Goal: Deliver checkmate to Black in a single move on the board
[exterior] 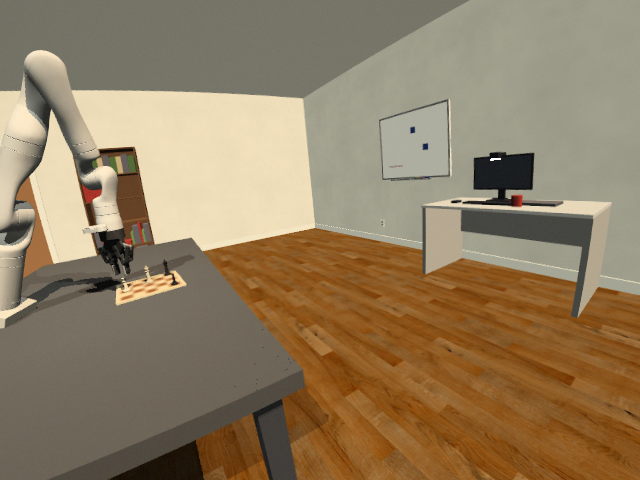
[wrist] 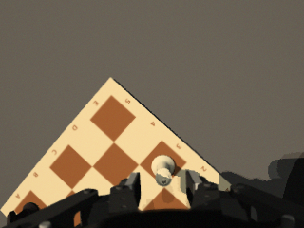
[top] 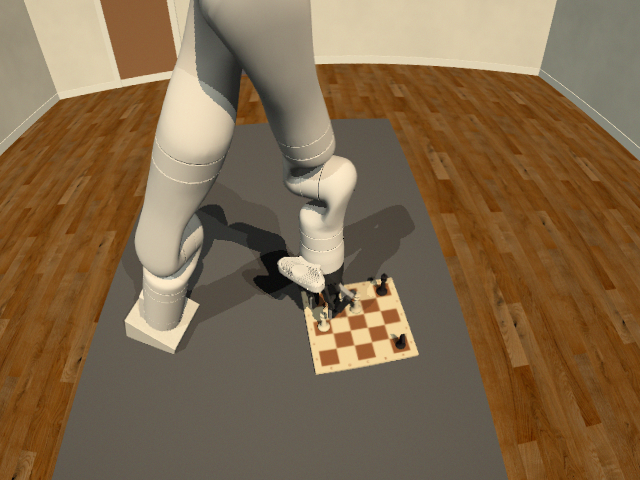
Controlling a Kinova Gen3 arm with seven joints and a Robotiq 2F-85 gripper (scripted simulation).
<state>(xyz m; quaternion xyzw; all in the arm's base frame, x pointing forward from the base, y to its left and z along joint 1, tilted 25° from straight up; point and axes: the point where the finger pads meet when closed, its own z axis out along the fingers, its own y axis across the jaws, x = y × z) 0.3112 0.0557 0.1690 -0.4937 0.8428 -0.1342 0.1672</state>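
My hand is 5 cm above the small white piece. Also, from my hand: black king (12 cm ahead, 11 cm to the left, 5 cm below); then chessboard (8 cm below, 7 cm ahead, 2 cm to the left); then tall white piece (7 cm ahead, 5 cm to the left, 5 cm below).
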